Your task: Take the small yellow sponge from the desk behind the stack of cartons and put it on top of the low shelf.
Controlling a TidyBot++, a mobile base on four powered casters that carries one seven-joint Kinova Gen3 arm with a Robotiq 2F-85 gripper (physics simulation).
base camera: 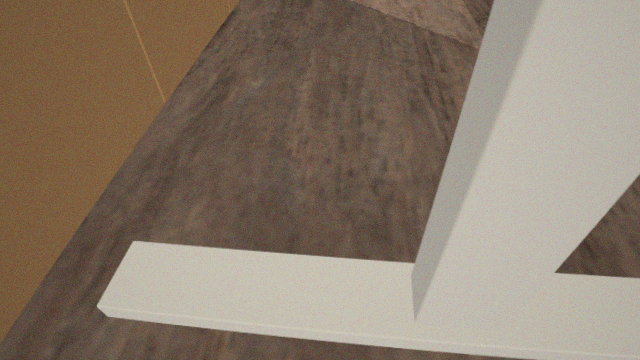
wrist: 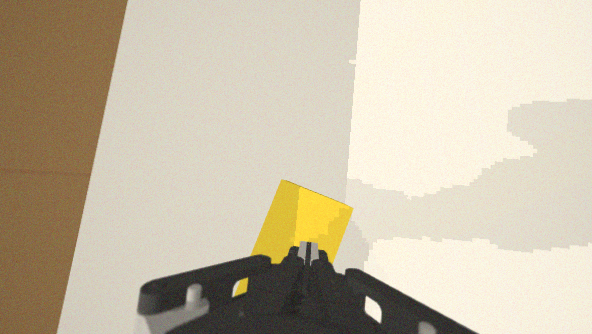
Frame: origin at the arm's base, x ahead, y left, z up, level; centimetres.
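Seen in the pictures: gripper, fingertip midpoint: (wrist: 307,254).
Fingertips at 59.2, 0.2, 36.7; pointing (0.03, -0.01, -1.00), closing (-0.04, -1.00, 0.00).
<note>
Offsets run from my fingertips to a thing's top centre, as dx, dy, dz. "spot": to the spot under its first point. Level surfaces: height alone.
The yellow sponge {+0.0, +1.1, +0.1} (wrist: 305,220) lies flat on the white desk top {dz -4.4} (wrist: 215,125) in the wrist view, low and near the middle, turned at an angle. My gripper (wrist: 307,254) is shut with its fingertips together and nothing between them. The fingertips are over the sponge, which shows beyond them and on both sides; its near part is hidden by the gripper. How far the tips are above the sponge is hard to tell. The low shelf does not show in either view.
Brown carton faces {spot: -15.3, +33.2, -66.4} (base camera: 75,125) stand at the left in the base view. White desk legs and a foot bar (base camera: 260,285) stand close in front, over a dark wood floor {dz -76.4} (base camera: 310,150). In the wrist view, a brown surface (wrist: 45,150) borders the desk's left edge.
</note>
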